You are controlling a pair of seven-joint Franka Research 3 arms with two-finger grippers.
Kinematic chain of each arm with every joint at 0, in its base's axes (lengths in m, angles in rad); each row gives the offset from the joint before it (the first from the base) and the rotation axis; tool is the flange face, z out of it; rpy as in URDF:
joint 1: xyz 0 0 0.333 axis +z
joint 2: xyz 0 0 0 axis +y
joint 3: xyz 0 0 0.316 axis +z
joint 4: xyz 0.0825 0 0 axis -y
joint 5: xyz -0.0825 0 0.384 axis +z
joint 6: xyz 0 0 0 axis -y
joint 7: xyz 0.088 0 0 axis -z
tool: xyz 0 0 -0.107 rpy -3.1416 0 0
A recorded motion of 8 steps. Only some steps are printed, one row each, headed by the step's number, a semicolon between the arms.
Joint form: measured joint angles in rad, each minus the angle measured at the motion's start. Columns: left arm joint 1, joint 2, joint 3, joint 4, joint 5, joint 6, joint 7; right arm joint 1, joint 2, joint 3, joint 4, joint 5, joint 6, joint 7.
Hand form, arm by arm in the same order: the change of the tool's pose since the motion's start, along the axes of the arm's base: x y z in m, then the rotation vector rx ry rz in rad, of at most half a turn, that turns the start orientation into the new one. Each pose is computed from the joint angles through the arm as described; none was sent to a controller.
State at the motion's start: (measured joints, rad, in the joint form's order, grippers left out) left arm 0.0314 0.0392 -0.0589 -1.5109 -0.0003 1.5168 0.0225; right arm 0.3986 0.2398 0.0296 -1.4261 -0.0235 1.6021 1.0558
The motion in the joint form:
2: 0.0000 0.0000 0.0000 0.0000 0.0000 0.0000 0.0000; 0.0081 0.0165 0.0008 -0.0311 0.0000 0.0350 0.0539
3: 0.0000 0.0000 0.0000 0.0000 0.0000 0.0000 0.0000; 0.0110 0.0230 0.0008 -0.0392 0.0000 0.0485 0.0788
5: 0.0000 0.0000 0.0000 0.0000 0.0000 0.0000 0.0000; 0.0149 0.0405 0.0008 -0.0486 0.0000 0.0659 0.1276
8: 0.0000 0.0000 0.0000 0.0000 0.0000 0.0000 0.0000; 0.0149 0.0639 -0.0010 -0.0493 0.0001 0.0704 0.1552
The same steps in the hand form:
2: 0.0000 0.0000 0.0000 0.0000 0.0000 0.0000; 0.0023 0.0072 -0.0222 -0.0076 0.0094 -0.0441
3: 0.0000 0.0000 0.0000 0.0000 0.0000 0.0000; 0.0034 0.0098 -0.0291 -0.0093 0.0094 -0.0658
5: 0.0000 0.0000 0.0000 0.0000 0.0000 0.0000; 0.0062 0.0138 -0.0433 -0.0162 0.0158 -0.1102
8: 0.0000 0.0000 0.0000 0.0000 0.0000 0.0000; 0.0107 0.0147 -0.0582 -0.0272 0.0318 -0.1392

